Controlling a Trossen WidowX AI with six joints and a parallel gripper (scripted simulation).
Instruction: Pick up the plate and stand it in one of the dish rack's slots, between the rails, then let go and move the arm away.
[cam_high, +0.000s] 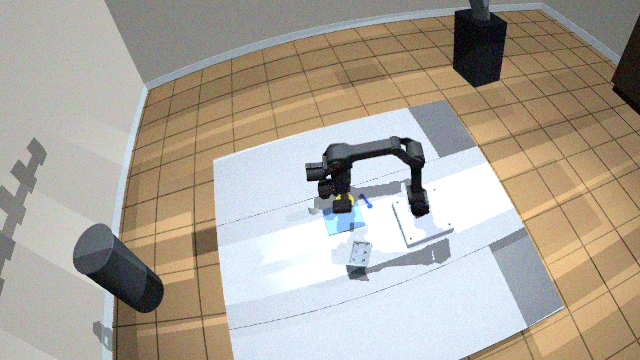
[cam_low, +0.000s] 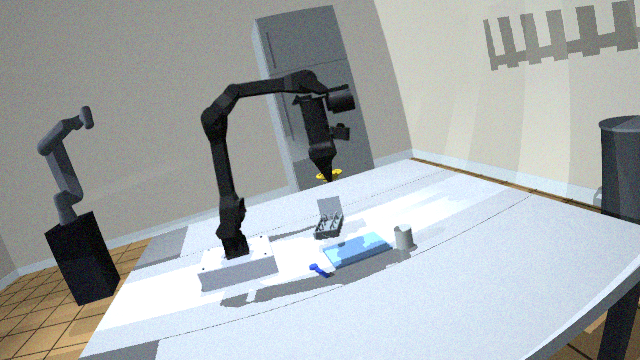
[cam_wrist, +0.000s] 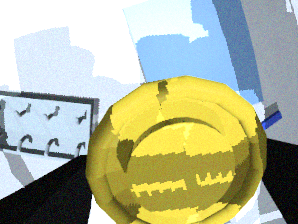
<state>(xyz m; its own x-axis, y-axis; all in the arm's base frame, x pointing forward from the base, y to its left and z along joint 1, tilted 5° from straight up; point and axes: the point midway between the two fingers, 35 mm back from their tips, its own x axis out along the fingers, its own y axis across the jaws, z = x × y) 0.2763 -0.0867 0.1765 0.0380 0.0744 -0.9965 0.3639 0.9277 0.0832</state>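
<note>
Right now the grey dish rack is 10 mm ahead of my gripper tip, 140 mm to the left of it and 160 mm below it. Also, from my gripper tip: blue spoon (120 mm behind, 90 mm to the right, 180 mm below); then yellow plate (10 mm above); then light blue mat (60 mm to the right, 180 mm below).
</note>
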